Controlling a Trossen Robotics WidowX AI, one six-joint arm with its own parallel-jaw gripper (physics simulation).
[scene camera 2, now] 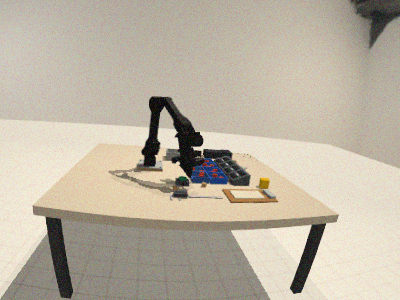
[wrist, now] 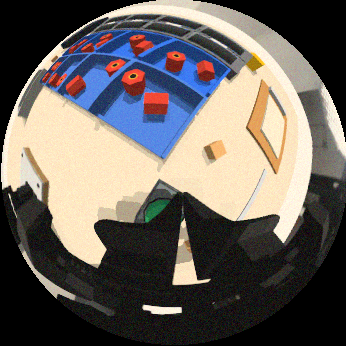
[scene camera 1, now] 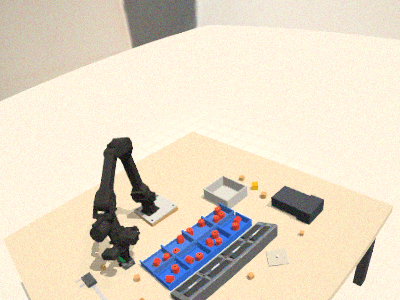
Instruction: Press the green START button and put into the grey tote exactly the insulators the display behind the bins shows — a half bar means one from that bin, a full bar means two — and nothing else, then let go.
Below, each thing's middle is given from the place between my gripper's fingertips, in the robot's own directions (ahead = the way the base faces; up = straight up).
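I find the black box (scene camera 1: 304, 207) 350 mm ahead of my hand, 630 mm to the left of it and 10 mm below it. Then there is the grey tote (scene camera 1: 224, 190): my hand is 10 mm above it, 30 mm short of it and 540 mm to the right of it. Going by their middles, of the things named here the grey tote is the nearest to my hand.
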